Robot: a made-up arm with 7 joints. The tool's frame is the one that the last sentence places.
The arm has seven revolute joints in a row. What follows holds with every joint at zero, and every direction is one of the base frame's.
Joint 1 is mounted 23 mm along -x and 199 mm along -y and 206 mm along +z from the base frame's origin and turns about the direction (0.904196, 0.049, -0.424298), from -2.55 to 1.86 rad.
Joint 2 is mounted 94 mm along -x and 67 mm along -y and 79 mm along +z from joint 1 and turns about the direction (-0.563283, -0.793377, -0.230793), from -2.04 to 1.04 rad.
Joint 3 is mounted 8 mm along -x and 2 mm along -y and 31 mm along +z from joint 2 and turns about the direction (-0.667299, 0.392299, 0.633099), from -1.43 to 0.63 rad.
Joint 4 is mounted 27 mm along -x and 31 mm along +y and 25 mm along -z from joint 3 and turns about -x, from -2.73 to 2.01 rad.
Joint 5 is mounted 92 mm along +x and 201 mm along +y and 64 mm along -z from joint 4 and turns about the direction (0.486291, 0.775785, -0.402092), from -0.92 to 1.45 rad.
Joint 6 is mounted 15 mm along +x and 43 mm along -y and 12 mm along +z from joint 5 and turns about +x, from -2.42 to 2.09 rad.
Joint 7 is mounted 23 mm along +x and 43 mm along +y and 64 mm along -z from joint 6 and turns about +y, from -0.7 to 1.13 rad.
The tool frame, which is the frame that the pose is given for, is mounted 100 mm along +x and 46 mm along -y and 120 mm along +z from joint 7; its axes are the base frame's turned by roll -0.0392, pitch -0.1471 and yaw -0.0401 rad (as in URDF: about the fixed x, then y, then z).
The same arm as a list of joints. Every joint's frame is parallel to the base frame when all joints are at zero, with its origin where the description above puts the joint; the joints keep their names.
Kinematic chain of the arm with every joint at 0, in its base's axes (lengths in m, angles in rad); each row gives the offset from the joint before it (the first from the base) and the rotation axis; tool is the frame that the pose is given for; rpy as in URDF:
joint 1: xyz -0.023 -0.199 0.206 axis 0.904196 0.049 -0.424298
joint 2: xyz -0.094 -0.067 0.079 axis -0.563283 -0.793377 -0.230793
joint 3: xyz -0.008 -0.002 0.031 axis -0.667299 0.392299 0.633099
joint 4: xyz -0.027 0.031 -0.025 axis -x
joint 5: xyz 0.092 0.201 -0.064 axis 0.486291 0.775785 -0.402092
joint 6: xyz 0.015 -0.043 0.012 axis +x
joint 7: xyz 0.023 0.043 -0.064 axis +y
tool: xyz 0.1 -0.046 0.12 rpy -0.0392 -0.1471 -0.0401
Joint limits (rad, base to tool): -2.55..1.86 -2.04..1.04 -1.43..0.63 -2.73..2.01 -0.92..1.45 -2.42..2.09 -0.7..1.13

